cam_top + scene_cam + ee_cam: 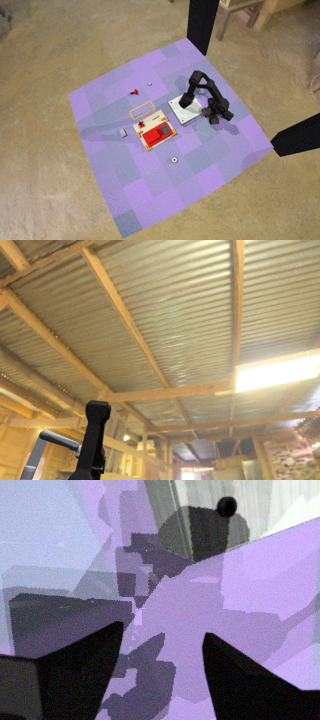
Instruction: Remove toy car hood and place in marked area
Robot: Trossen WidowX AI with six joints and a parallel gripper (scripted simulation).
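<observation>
My gripper tip is 460 mm short of the red hood, 110 mm to the left of it and 10 mm below it. Also, from my gripper tip: grey piece 210 mm ahead, 500 mm to the right, 20 mm below.
</observation>
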